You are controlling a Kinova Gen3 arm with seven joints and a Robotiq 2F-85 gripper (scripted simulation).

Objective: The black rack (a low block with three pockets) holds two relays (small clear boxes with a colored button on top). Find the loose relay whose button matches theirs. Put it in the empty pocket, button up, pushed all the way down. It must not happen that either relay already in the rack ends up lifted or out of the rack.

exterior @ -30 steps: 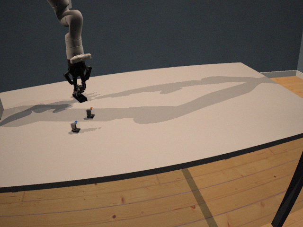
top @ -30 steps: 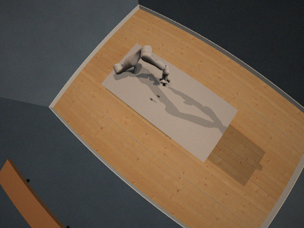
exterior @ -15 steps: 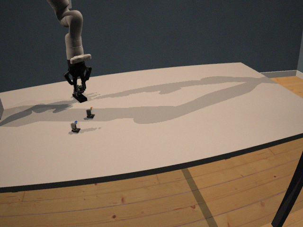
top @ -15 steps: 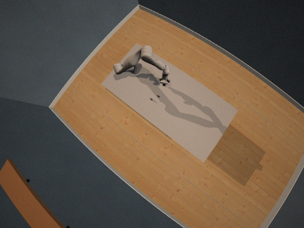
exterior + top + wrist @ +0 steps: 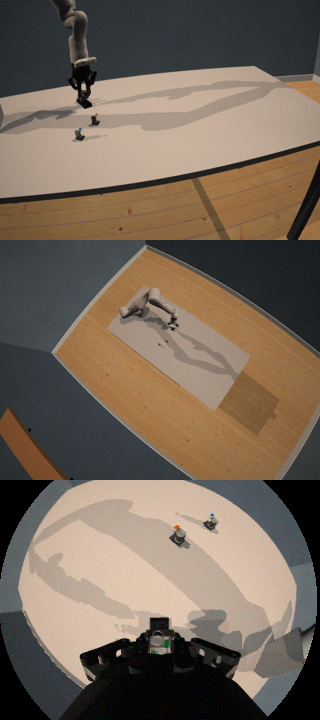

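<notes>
Now: the black rack 60 mm below my hand, 30 mm to the left of it and 10 mm behind it.
</notes>
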